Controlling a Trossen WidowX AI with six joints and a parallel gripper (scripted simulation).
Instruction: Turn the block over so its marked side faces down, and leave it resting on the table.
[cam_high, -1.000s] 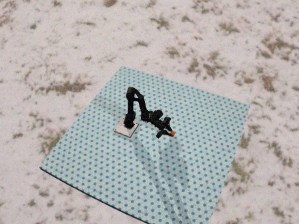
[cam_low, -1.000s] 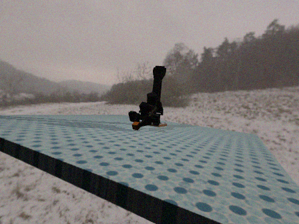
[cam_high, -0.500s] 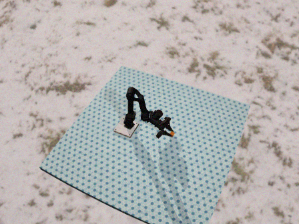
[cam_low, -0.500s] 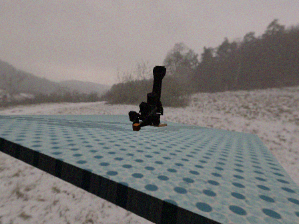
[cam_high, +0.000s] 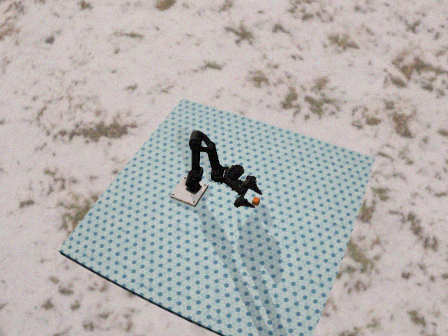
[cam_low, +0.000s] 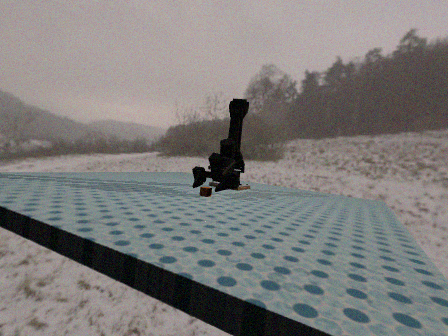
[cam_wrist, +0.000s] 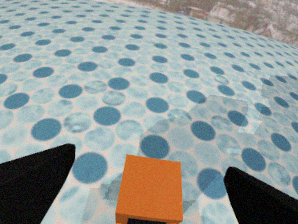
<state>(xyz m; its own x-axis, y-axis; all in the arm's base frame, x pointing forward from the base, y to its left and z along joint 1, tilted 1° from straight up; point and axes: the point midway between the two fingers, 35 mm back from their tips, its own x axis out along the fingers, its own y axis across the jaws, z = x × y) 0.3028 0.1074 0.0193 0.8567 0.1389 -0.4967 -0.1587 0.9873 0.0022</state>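
Now: the block 2 cm behind my gripper tip and 1 cm below it.
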